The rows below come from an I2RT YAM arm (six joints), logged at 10 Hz.
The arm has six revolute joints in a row. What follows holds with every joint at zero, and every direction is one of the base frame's. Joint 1 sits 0.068 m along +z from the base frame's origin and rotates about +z. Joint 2 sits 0.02 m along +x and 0.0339 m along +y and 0.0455 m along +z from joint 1 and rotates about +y. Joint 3 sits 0.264 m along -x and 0.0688 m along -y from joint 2 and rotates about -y. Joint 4 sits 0.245 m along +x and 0.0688 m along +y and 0.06 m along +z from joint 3 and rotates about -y. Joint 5 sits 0.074 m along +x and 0.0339 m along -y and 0.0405 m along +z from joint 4 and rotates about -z. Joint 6 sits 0.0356 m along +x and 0.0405 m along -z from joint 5 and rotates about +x. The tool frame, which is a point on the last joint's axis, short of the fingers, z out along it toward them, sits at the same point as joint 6; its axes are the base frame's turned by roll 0, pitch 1.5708 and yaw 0 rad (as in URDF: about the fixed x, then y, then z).
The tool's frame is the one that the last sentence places.
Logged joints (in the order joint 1, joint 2, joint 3, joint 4, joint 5, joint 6), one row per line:
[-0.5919, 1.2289, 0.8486, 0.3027, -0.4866, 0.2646]
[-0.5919, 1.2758, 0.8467, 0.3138, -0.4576, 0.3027]
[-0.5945, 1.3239, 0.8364, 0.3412, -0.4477, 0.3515]
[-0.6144, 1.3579, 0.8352, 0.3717, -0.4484, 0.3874]
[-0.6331, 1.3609, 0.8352, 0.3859, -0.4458, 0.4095]
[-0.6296, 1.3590, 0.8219, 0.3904, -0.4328, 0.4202]
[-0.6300, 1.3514, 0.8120, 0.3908, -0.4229, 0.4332]
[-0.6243, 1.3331, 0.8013, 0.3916, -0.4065, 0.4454]
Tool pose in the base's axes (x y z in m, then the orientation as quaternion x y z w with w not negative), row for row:
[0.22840, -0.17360, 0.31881, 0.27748, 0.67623, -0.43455, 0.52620]
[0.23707, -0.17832, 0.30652, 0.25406, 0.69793, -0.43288, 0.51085]
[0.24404, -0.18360, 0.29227, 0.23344, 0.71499, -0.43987, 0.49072]
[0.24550, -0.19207, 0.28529, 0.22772, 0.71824, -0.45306, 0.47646]
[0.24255, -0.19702, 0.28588, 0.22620, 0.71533, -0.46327, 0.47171]
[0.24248, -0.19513, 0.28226, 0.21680, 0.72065, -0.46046, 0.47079]
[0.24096, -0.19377, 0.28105, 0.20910, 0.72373, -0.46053, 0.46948]
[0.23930, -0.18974, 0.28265, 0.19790, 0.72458, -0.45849, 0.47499]
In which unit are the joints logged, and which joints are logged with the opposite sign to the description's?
The joints are logged in radians. Opposite sign: joint 5, joint 6.
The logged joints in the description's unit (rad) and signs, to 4 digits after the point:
[-0.5919, 1.2289, 0.8486, 0.3027, 0.4866, -0.2646]
[-0.5919, 1.2758, 0.8467, 0.3138, 0.4576, -0.3027]
[-0.5945, 1.3239, 0.8364, 0.3412, 0.4477, -0.3515]
[-0.6144, 1.3579, 0.8352, 0.3717, 0.4484, -0.3874]
[-0.6331, 1.3609, 0.8352, 0.3859, 0.4458, -0.4095]
[-0.6296, 1.3590, 0.8219, 0.3904, 0.4328, -0.4202]
[-0.6300, 1.3514, 0.8120, 0.3908, 0.4229, -0.4332]
[-0.6243, 1.3331, 0.8013, 0.3916, 0.4065, -0.4454]

